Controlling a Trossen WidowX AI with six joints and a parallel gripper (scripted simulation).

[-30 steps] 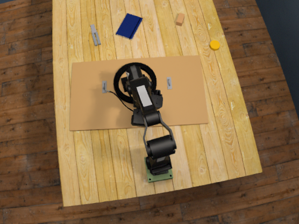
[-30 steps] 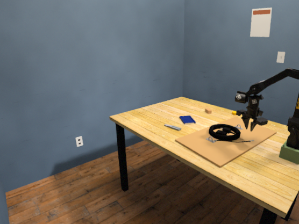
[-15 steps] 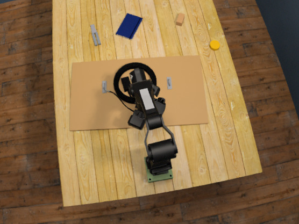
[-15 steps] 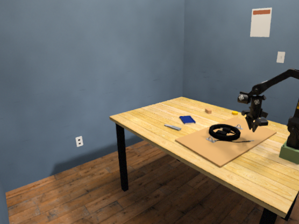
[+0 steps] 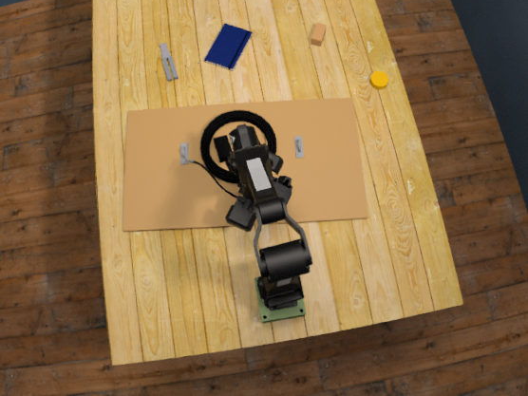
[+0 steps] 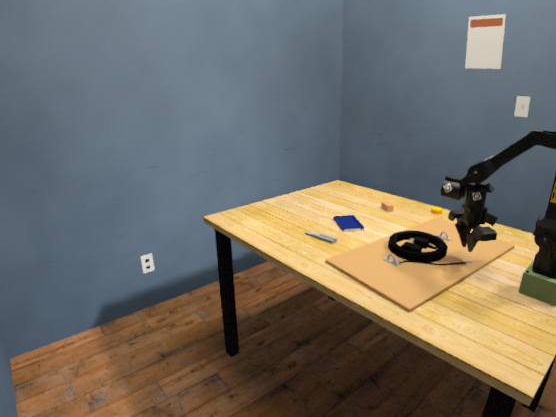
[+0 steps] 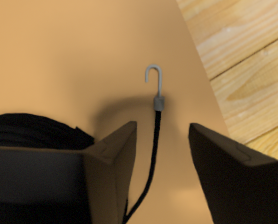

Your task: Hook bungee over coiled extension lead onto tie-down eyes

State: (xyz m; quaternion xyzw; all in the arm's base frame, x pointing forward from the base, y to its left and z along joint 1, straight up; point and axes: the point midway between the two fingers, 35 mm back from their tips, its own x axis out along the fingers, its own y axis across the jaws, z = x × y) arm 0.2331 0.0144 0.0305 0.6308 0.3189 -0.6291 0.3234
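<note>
Right now my hand is 130 mm short of the board, 90 mm above it and 10 mm to the right of it. The rest, counted from my hand: black coiled extension lead 160 mm ahead, 70 mm below, 20 mm to the left; then tan block 480 mm ahead, 270 mm to the right, 80 mm below; then yellow disc 410 mm to the right, 300 mm ahead, 90 mm below.
</note>
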